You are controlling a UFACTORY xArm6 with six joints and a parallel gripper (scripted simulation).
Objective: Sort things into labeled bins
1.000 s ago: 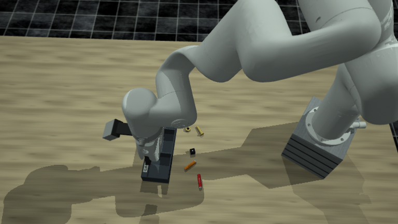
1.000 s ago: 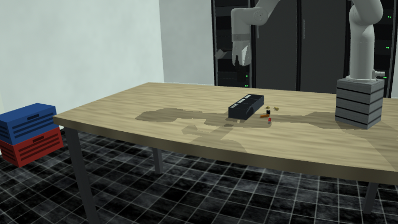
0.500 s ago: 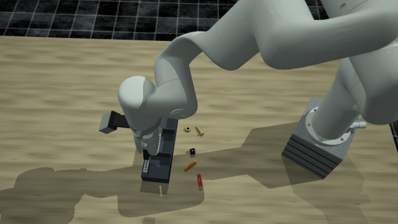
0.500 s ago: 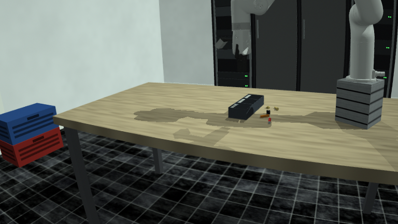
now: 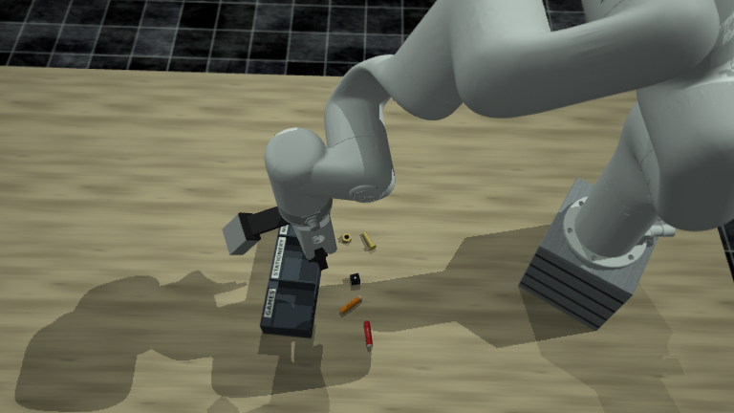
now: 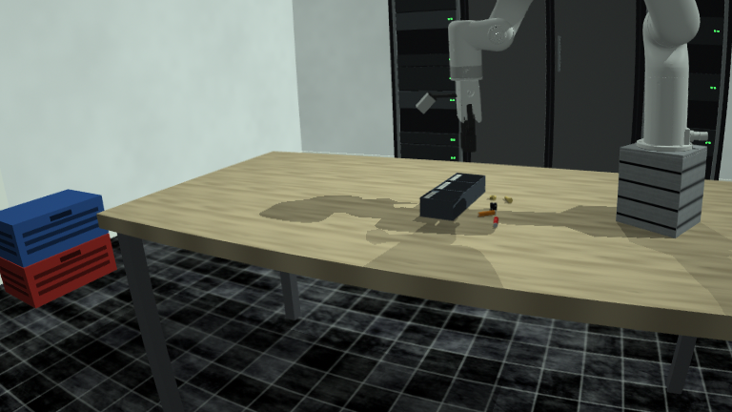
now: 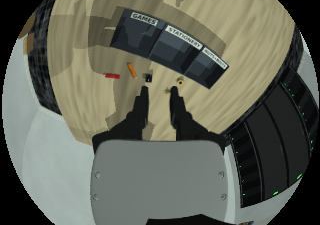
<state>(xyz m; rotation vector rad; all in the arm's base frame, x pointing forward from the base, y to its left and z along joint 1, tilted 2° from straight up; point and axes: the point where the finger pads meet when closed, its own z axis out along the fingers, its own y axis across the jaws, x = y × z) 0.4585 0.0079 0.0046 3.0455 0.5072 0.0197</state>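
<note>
My gripper is now 5 cm past the brass nut, 8 cm to the left of it and 16 cm above it. Also, from my hand: dark three-part bin 4 cm ahead, 2 cm to the right, 14 cm below; then black die 7 cm behind, 16 cm below; then orange stick 6 cm behind, 5 cm to the left, 16 cm below.
</note>
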